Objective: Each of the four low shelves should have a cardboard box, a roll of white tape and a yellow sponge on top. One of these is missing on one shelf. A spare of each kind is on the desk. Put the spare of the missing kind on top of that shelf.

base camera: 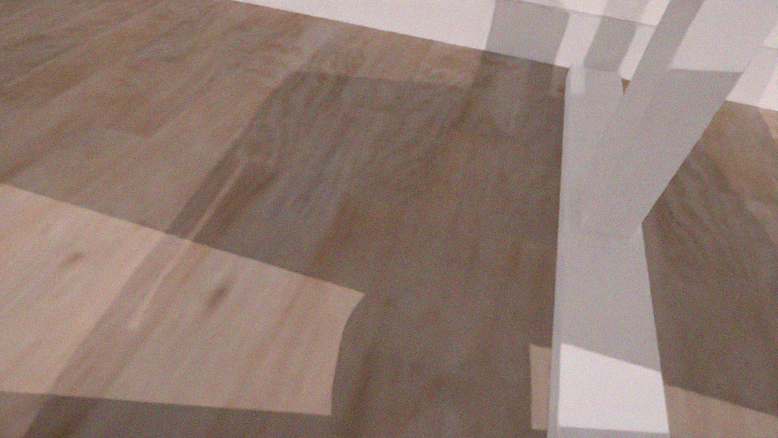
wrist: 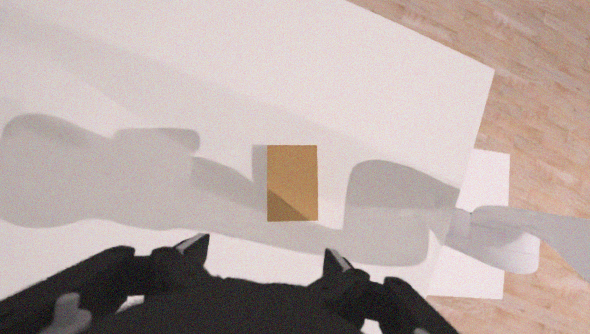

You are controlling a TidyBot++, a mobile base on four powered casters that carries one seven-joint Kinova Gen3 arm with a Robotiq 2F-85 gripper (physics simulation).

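Frame: origin at the arm's base, x ahead, y left, z up, level; centimetres.
Seen in the pictures: gripper, fingertip midpoint: (wrist: 266, 254).
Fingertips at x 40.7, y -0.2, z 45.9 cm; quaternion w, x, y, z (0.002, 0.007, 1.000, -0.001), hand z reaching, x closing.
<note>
A point is followed by its place in that frame.
A cardboard box (wrist: 292, 180) @(y -5.9, x 39.0, z 37.3 cm), orange-brown and rectangular from above, rests on the white desk top (wrist: 300, 60) @(y -24.2, x 39.8, z 32.3 cm) in the middle of the wrist view, with a shadow across its lower corner. My gripper (wrist: 266, 254) @(y -0.2, x 40.7, z 45.9 cm) is open and empty, its two black fingers spread wide at the bottom of the wrist view. The box shows beyond the fingertips, slightly right of the midline between them, and lies apart from both fingers. The gripper does not show in the base camera view. The white tape, the yellow sponge and the low shelves do not show in either view.
The desk's right edge shows in the wrist view, with a white slab (wrist: 489, 180), a pale grey curved part (wrist: 505, 245) and wooden floor (wrist: 545, 130) @(y -54.7, x -112.1, z -39.7 cm) beyond it. In the base camera view a white support (base camera: 604, 293) stands at the right, with a white wall (base camera: 381, 19) @(y 1.9, x 95.2, z -37.8 cm) behind.
</note>
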